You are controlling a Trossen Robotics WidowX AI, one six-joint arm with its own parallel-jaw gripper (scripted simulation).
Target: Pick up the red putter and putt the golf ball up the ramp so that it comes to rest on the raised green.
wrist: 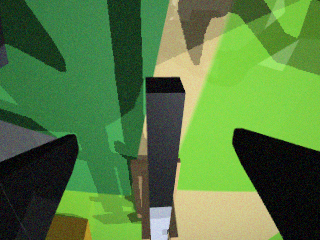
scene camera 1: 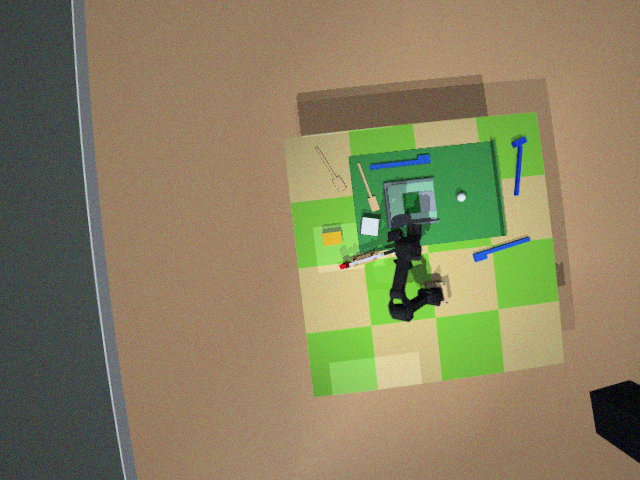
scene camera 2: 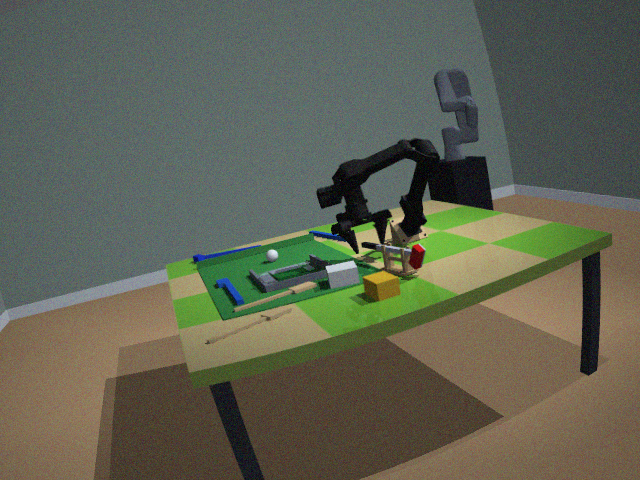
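Observation:
Scene camera 2 gives me my gripper (scene camera 2: 370, 249), which is open and holds nothing, together with a white block (scene camera 2: 344, 274) and a yellow block (scene camera 2: 380, 286). In the wrist view, I can see my gripper (wrist: 157, 139) too.

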